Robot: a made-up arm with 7 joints. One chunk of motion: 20 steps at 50 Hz.
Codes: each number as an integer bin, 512 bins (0 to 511) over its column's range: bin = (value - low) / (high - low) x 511, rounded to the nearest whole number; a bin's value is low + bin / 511 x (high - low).
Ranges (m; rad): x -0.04..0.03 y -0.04..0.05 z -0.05..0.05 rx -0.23..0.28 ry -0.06..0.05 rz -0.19..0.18
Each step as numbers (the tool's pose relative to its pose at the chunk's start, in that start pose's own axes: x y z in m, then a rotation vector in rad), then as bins.
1 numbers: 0.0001 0.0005 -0.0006 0.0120 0.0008 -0.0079
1 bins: 293 230 252 242 282 251
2 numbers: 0.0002 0.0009 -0.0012 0.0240 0.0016 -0.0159
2 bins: 293 232 249 254 286 240
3 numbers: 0.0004 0.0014 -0.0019 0.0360 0.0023 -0.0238
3 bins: 295 235 246 267 289 230
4 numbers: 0.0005 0.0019 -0.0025 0.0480 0.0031 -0.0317
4 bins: 296 238 243 279 293 219
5 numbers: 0.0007 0.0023 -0.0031 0.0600 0.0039 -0.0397
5 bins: 297 240 240 291 297 208
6 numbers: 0.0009 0.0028 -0.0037 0.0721 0.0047 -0.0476
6 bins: 299 243 237 303 301 197
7 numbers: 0.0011 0.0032 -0.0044 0.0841 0.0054 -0.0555
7 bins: 300 245 233 315 304 186
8 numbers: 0.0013 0.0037 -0.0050 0.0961 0.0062 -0.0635
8 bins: 301 248 230 327 308 175
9 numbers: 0.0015 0.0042 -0.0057 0.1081 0.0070 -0.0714
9 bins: 303 251 226 339 311 164
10 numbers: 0.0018 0.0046 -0.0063 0.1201 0.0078 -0.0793
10 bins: 305 253 223 351 315 153
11 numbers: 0.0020 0.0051 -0.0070 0.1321 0.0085 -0.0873
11 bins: 307 256 220 363 318 142
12 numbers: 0.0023 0.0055 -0.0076 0.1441 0.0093 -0.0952
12 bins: 309 258 217 375 322 131
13 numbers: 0.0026 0.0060 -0.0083 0.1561 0.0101 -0.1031
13 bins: 311 261 213 387 326 120
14 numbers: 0.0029 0.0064 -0.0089 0.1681 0.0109 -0.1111
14 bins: 313 263 210 399 329 109
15 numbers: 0.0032 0.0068 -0.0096 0.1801 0.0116 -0.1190
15 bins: 315 266 206 411 333 98
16 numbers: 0.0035 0.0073 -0.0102 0.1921 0.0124 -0.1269
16 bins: 318 269 203 423 336 87
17 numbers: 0.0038 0.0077 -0.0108 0.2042 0.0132 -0.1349
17 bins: 320 271 200 435 340 76
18 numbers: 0.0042 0.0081 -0.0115 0.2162 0.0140 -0.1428
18 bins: 323 273 197 447 344 65
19 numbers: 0.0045 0.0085 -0.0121 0.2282 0.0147 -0.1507
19 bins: 325 275 194 459 347 54
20 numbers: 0.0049 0.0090 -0.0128 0.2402 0.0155 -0.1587
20 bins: 328 278 190 471 351 43
